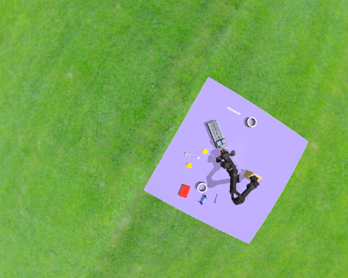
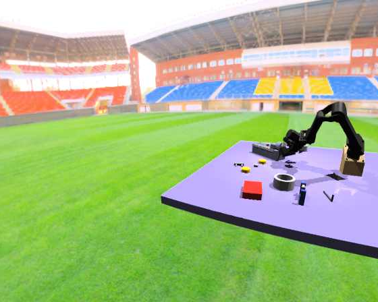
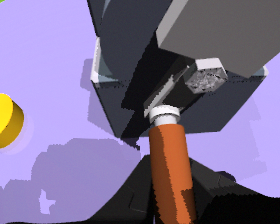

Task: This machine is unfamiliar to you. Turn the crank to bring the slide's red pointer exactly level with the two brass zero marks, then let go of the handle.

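The brown crank handle is 3 cm above my gripper tip, 2 cm behind it and 1 cm to the left of it. Also, from my gripper tip: red pointer: 13 cm ahead, 10 cm to the right, 5 cm above; white bar: 39 cm to the right, 11 cm ahead, 4 cm below; small grey bracket: 23 cm ahead, 22 cm to the left, 3 cm below.
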